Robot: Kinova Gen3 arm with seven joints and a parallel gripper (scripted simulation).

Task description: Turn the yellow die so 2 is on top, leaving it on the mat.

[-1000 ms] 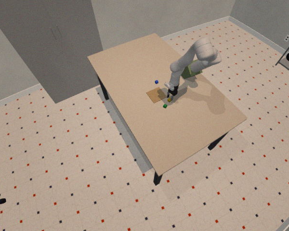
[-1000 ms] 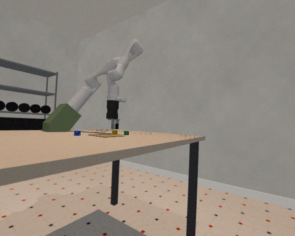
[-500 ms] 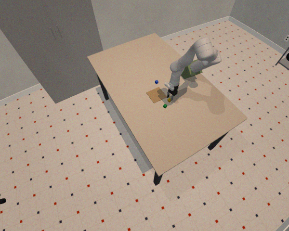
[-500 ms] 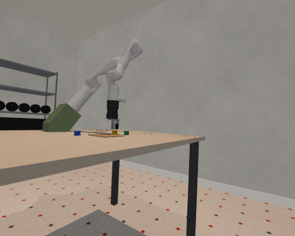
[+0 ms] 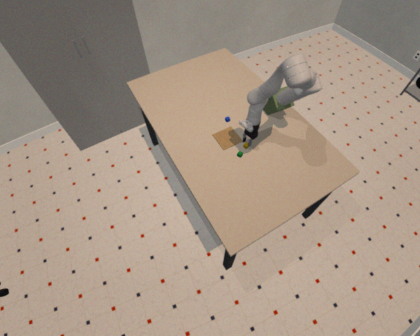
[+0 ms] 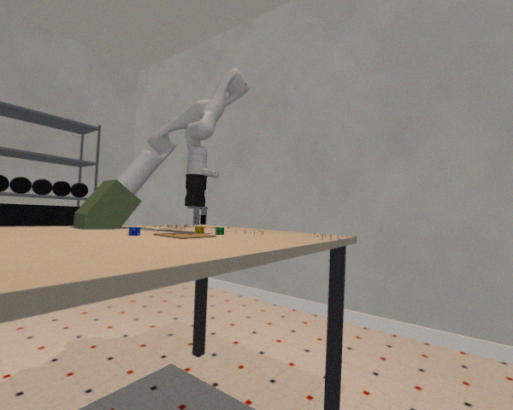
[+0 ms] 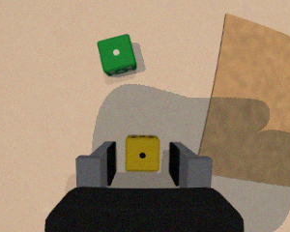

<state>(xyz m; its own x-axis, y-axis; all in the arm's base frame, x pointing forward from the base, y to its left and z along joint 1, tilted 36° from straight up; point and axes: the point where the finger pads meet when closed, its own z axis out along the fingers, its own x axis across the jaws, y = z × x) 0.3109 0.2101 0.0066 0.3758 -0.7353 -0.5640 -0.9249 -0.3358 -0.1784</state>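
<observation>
My gripper is now 40 mm above the yellow die. Round my hand: blue die (20 mm ahead, 240 mm to the right, 40 mm below); brown mat (80 mm ahead, 100 mm to the right, 50 mm below); green die (60 mm ahead, 50 mm to the left, 40 mm below).
</observation>
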